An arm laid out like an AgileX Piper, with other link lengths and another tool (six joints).
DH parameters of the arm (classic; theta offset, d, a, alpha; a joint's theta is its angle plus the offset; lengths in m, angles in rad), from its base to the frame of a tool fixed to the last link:
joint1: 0 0.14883 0 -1.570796
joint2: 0.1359 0 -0.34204 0
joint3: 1.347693 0 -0.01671 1.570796
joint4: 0 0.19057 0 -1.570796
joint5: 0 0 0 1.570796
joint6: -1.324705 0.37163 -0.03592 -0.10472
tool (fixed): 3.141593 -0.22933 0 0
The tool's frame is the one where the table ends.
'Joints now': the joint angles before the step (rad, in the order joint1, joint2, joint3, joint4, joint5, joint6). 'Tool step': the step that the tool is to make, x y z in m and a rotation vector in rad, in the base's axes. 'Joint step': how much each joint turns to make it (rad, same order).
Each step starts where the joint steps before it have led.
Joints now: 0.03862, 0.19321, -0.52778, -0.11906, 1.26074, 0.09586
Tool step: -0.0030, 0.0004, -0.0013, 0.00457, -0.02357, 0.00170
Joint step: 0.00001, -0.02530, 0.00148, 0.00403, 0.00009, 0.00000
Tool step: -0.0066, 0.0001, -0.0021, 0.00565, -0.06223, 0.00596
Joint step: 0.00380, -0.05925, 0.00091, 0.00378, -0.00410, -0.00003
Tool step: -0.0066, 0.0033, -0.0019, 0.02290, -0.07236, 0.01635
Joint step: -0.00020, -0.06360, 0.00298, 0.02644, -0.01299, -0.00305
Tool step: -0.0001, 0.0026, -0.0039, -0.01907, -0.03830, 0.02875
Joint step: -0.00001, -0.02683, 0.02405, 0.00968, -0.03741, -0.03452
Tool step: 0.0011, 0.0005, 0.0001, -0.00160, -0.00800, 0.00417
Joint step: 0.00000, 0.00001, 0.00623, 0.00196, -0.01446, -0.00375
